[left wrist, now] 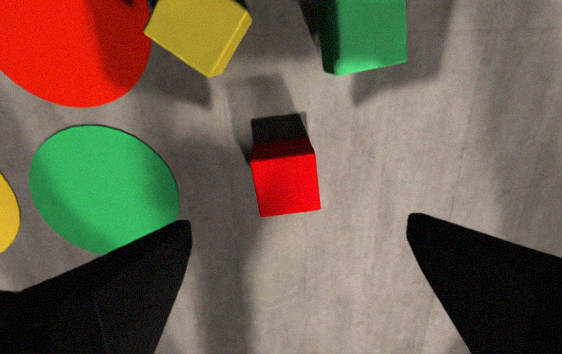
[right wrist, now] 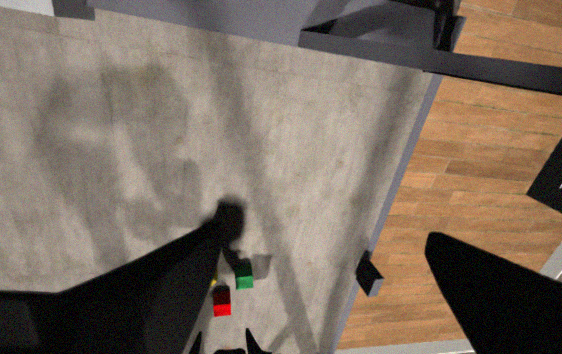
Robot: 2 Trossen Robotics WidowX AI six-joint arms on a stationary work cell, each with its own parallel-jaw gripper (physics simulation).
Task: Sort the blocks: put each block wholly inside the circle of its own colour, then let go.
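A red block (left wrist: 286,184) (right wrist: 222,303) stands on the table, outside the circles. In the left wrist view it lies ahead of my open, empty left gripper (left wrist: 299,227), between the lines of its two fingers. A yellow block (left wrist: 197,32) stands near the red circle (left wrist: 75,55), outside it. A green block (left wrist: 370,37) (right wrist: 244,276) stands farther right, away from the circles. The green circle (left wrist: 102,185) lies left of the red block, partly behind the left finger. Part of the yellow circle (left wrist: 6,215) shows at the left edge. My right gripper (right wrist: 322,237) is open and empty, high above the table.
In the right wrist view, a dark frame bar (right wrist: 370,50) runs along the table's far edge, and a small dark bracket (right wrist: 367,274) sits on the side edge. Wooden floor (right wrist: 480,135) lies beyond. The left gripper's fingertips show at the bottom, near the red block.
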